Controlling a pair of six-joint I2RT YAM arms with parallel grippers.
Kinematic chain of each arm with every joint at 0, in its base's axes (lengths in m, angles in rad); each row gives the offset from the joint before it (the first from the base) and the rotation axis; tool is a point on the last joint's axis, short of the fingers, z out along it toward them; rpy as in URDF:
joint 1: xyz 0 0 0.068 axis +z
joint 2: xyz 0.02 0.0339 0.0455 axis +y
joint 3: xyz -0.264 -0.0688 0 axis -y
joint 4: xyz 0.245 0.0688 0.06 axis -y
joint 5: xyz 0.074 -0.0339 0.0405 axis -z
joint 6: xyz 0.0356 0 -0.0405 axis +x
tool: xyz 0 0 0 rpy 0 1.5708 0
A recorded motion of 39 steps. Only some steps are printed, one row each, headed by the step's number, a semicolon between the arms.
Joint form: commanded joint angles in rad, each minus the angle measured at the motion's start. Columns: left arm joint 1, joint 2, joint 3, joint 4, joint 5, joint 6; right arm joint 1, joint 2, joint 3, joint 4, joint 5, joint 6.
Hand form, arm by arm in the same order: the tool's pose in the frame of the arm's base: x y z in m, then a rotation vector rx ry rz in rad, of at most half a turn. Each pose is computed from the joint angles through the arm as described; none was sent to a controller.
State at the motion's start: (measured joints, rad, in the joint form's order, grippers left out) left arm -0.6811 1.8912 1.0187 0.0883 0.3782 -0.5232; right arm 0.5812 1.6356 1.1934 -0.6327 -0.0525 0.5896
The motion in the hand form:
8: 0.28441 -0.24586 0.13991 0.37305 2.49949 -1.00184; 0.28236 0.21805 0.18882 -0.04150 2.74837 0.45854
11: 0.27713 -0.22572 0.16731 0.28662 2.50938 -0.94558; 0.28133 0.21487 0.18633 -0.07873 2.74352 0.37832
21: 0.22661 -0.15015 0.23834 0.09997 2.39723 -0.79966; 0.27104 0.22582 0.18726 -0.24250 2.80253 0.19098
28: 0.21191 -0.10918 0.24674 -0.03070 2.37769 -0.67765; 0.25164 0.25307 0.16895 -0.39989 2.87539 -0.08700
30: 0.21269 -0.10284 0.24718 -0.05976 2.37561 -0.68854; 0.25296 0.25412 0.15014 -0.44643 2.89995 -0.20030
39: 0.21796 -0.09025 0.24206 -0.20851 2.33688 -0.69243; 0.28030 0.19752 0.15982 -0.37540 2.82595 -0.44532
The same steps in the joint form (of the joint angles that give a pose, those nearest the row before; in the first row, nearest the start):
8: 0.0036 -0.0230 -0.0314 0.0133 0.0036 -0.0191; 0.0715 0.1227 -0.0272 0.1356 0.0038 0.0449
11: 0.0305 -0.1484 -0.0577 -0.0942 -0.0410 -0.0402; 0.0708 0.1221 -0.0338 0.1203 0.0500 0.0056
21: 0.1227 -0.6151 -0.2107 -0.3280 -0.1720 -0.0470; 0.1210 0.1534 0.0294 -0.0304 0.1275 -0.0730
28: 0.2281 -0.7667 -0.2658 -0.4350 -0.2254 -0.0251; 0.2262 0.2580 0.1070 -0.1939 0.2457 -0.0732
30: 0.2565 -0.7767 -0.2703 -0.4388 -0.2060 -0.0302; 0.2291 0.3175 0.1121 -0.2132 0.2825 -0.0937
39: 0.3125 -0.7831 -0.3038 -0.3821 -0.2184 -0.0991; 0.0726 0.2524 0.0557 -0.2259 0.4476 -0.2146

